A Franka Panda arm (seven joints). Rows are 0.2 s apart.
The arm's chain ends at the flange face. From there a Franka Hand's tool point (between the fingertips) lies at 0.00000 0.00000 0.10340 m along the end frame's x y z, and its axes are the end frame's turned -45 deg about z.
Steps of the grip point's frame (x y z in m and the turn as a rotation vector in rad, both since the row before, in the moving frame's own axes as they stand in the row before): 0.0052 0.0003 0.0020 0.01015 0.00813 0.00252; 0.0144 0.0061 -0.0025 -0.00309 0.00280 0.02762; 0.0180 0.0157 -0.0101 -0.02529 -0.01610 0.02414
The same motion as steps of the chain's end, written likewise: 0.0040 -0.0021 0.0020 0.01293 -0.00143 0.00252; 0.0141 -0.0059 -0.0025 -0.00021 0.00416 0.02762; 0.0232 -0.0047 -0.0101 -0.02927 0.00650 0.02414
